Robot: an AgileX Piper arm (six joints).
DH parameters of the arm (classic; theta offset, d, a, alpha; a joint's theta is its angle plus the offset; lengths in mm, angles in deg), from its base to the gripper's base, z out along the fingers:
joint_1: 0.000 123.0 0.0 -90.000
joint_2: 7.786 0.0 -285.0 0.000
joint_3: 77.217 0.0 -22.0 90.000
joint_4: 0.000 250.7 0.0 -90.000
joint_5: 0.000 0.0 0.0 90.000
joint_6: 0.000 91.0 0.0 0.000
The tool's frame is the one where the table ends.
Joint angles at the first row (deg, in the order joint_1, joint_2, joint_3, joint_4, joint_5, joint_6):
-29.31, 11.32, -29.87, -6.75, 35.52, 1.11
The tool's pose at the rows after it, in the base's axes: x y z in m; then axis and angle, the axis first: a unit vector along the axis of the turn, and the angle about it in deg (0 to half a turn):
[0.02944, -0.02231, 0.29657, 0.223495, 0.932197, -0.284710, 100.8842]
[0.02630, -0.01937, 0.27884, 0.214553, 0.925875, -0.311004, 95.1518]
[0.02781, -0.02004, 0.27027, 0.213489, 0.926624, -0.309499, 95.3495]
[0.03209, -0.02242, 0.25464, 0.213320, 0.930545, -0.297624, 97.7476]
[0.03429, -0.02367, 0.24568, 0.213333, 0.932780, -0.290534, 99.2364]
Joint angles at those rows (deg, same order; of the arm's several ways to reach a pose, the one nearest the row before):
-29.31, 5.61, -23.03, -6.80, 27.90, 0.78
-29.31, 0.14, -17.35, -6.93, 21.45, 0.67
-29.31, -0.65, -15.46, -6.92, 20.59, 0.66
-29.32, -0.77, -12.62, -6.92, 20.49, 0.66
-29.31, -0.77, -11.04, -6.93, 20.54, 0.67

